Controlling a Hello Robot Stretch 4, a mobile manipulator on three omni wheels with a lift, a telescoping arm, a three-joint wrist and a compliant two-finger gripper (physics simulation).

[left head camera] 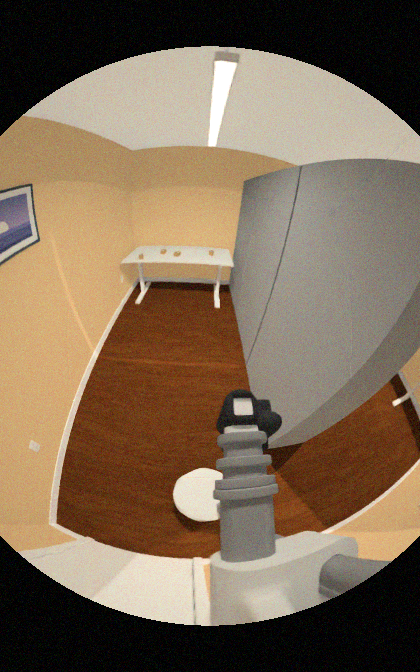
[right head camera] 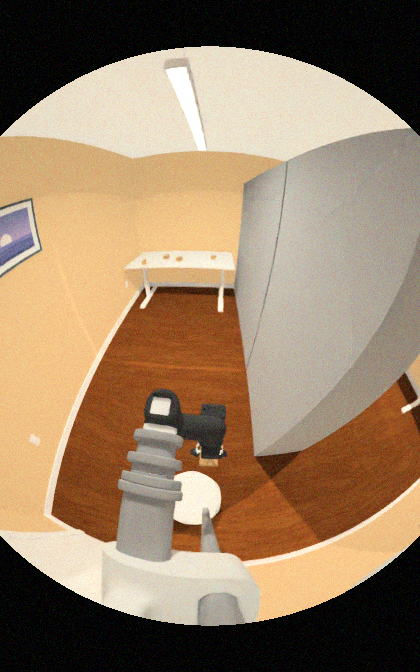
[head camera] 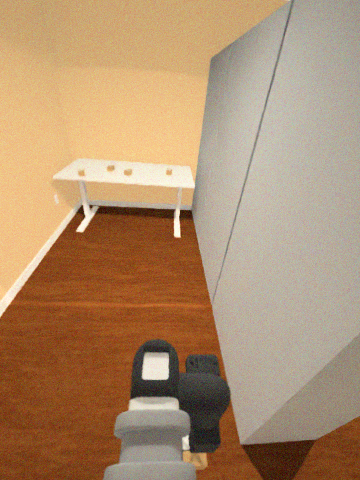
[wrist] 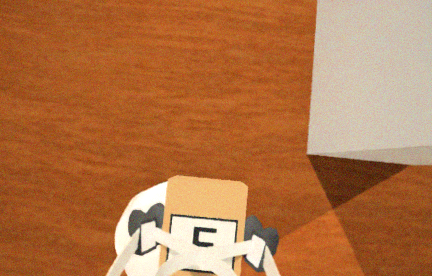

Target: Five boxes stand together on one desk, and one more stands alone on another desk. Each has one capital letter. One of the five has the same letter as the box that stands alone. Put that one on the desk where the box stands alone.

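Where they show: gripper, between the fingertips: [head camera: 188, 442] [wrist: 204, 225]; robot's base, origin of its link: [left head camera: 202, 493].
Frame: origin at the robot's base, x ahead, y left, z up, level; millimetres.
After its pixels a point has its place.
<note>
My gripper [right head camera: 208, 452] [wrist: 204, 225] @(x 222, y -88, z 837 mm) is shut on a tan box [head camera: 196, 459] @(x 186, y -96, z 887 mm) [right head camera: 208, 462] [wrist: 205, 197] @(x 254, y -86, z 887 mm), one fingertip on each side, and holds it above the floor. The box has a white label with a black capital letter; its lower part is hidden by the fingers, so I cannot tell E from F. A white desk [head camera: 150, 176] @(x 2541, y 183, z 693 mm) [left head camera: 195, 258] @(x 2439, y 172, z 693 mm) [right head camera: 197, 263] stands far ahead by the back wall. Several small tan boxes stand on it, one of them [head camera: 169, 171] @(x 2639, y -38, z 737 mm) at the right; their letters are too small to read. The box that stands alone does not show.
A tall grey partition [head camera: 280, 250] @(x 743, y -474, z 1044 mm) [left head camera: 325, 300] @(x 695, y -475, z 1209 mm) [right head camera: 325, 300] [wrist: 370, 75] @(x 555, y -477, z 413 mm) stands close on the right, its near corner beside my gripper. Beyond it, a white desk foot [left head camera: 402, 399] @(x 478, y -3056, z 24 mm) [right head camera: 411, 407] shows at the far right. A wall with a picture [left head camera: 17, 220] @(x 930, y 1242, z 1603 mm) [right head camera: 19, 235] runs along the left.
</note>
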